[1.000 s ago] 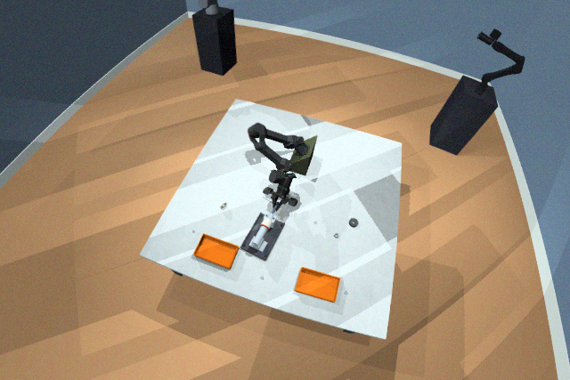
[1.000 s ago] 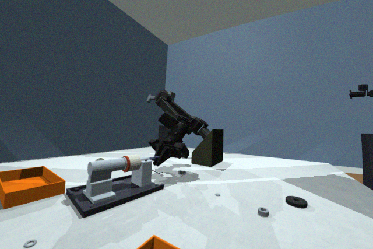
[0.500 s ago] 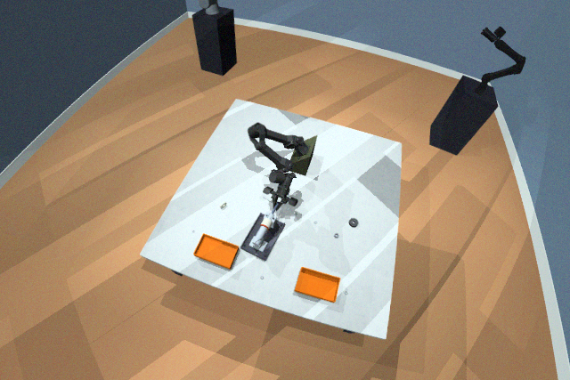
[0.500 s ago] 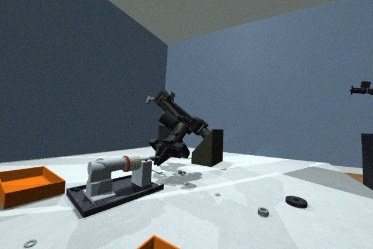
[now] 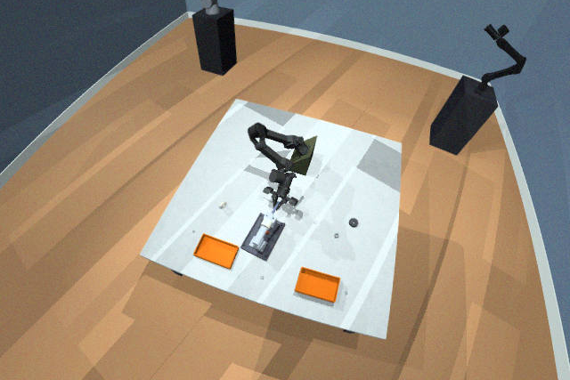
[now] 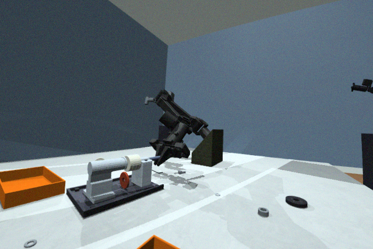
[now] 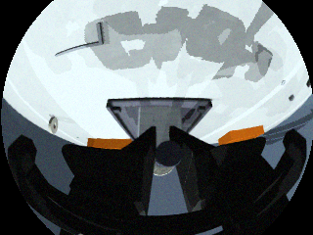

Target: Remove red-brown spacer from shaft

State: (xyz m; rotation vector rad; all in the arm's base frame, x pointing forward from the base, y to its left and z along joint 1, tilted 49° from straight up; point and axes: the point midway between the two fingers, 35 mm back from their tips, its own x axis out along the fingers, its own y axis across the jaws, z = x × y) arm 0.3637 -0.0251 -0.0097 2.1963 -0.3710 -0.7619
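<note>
My gripper tip is now 4 cm short of the dark shaft and 2 cm below it. From my gripper tip the other things lie so: black washer (42 cm to the left, 14 cm behind, 5 cm below); red-brown spacer (12 cm ahead, 2 cm below); bolt (13 cm behind, 5 cm below, 2 cm to the left).
</note>
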